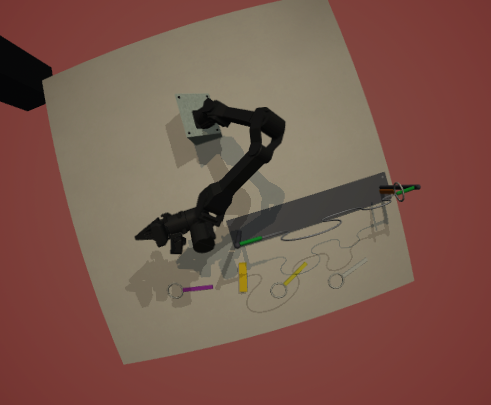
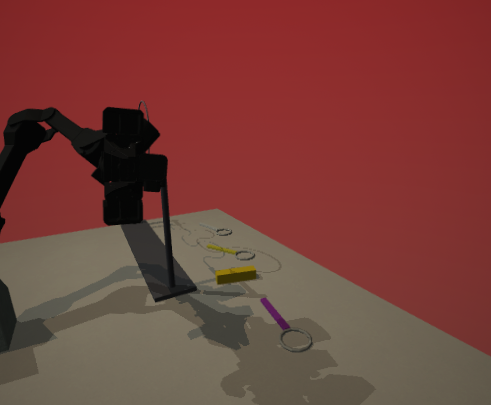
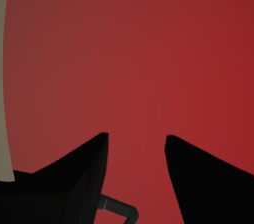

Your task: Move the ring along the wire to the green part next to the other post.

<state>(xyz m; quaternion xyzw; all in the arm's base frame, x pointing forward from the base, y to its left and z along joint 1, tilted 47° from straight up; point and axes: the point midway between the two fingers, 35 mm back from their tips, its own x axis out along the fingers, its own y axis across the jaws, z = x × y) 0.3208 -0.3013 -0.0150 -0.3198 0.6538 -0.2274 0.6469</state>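
My gripper tip is 80 cm to the right of the orange-handled ring, 13 cm above it and 10 cm short of it. Also, from my gripper tip: purple-handled ring 36 cm below, 27 cm ahead; then yellow-handled ring 39 cm to the left, 36 cm below, 35 cm ahead; then yellow block 35 cm below, 27 cm ahead, 23 cm to the left.
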